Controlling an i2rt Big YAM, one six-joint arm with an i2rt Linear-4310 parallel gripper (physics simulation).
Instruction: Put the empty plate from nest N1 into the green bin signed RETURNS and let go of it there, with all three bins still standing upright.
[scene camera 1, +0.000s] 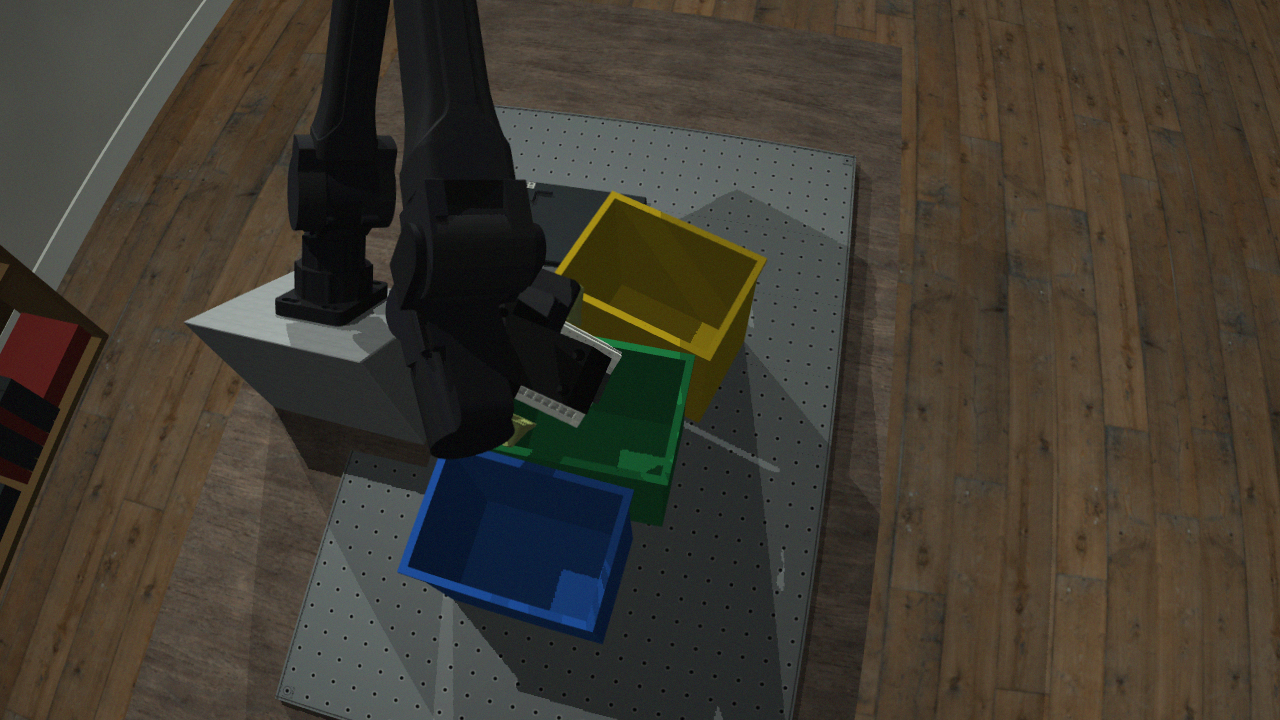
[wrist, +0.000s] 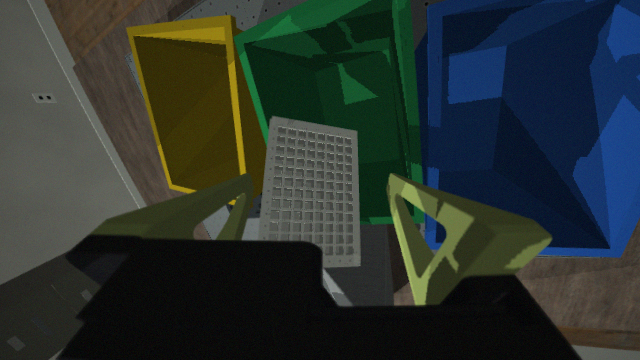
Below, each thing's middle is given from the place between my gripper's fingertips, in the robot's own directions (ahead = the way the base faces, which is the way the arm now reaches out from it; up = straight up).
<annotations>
My hand is 2 cm past the plate (scene camera 1: 560, 411), 2 cm to the right of it and 3 cm above it. From my hand the other things lie so: green bin (scene camera 1: 631, 438) 3 cm ahead, 13 cm below; yellow bin (scene camera 1: 651, 279) 7 cm ahead, 14 cm to the left, 13 cm below; blue bin (scene camera 1: 540, 545) 1 cm behind, 14 cm to the right, 13 cm below.
</annotations>
